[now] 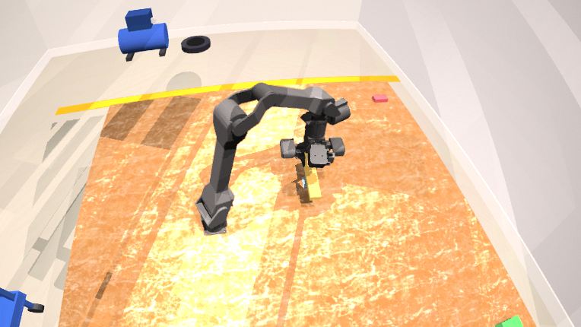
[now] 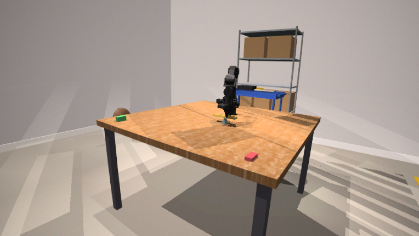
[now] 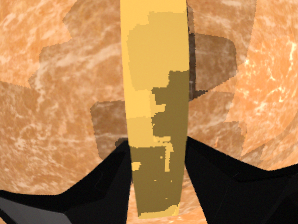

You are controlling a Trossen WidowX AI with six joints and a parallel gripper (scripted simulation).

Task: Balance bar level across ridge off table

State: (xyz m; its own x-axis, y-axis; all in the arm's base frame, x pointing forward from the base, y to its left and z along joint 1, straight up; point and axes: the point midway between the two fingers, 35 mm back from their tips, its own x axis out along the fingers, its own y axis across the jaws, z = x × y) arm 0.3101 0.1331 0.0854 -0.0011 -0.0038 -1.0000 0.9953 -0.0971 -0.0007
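The bar lies 3 cm to the right of my gripper tip. Round my gripper tip: green block (63 cm to the right, 43 cm ahead, 3 cm below); then pink block (43 cm ahead, 37 cm to the left, 4 cm below).
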